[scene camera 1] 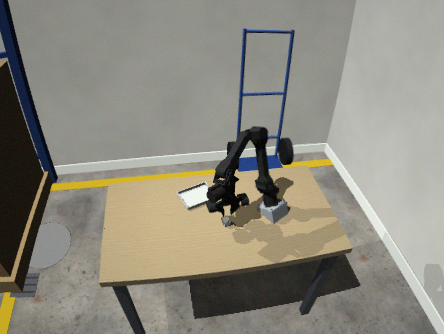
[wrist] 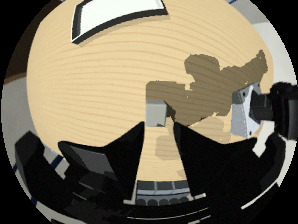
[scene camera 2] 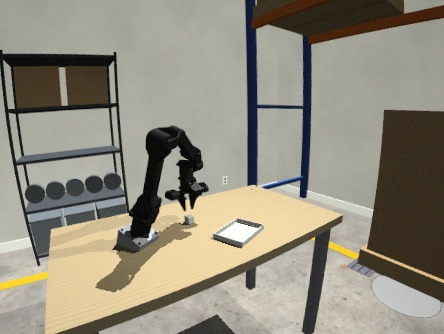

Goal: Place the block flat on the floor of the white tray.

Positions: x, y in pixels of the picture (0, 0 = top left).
Scene:
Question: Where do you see a white tray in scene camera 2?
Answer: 239, 229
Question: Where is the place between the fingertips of my gripper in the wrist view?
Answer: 159, 125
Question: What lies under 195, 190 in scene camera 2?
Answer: My gripper.

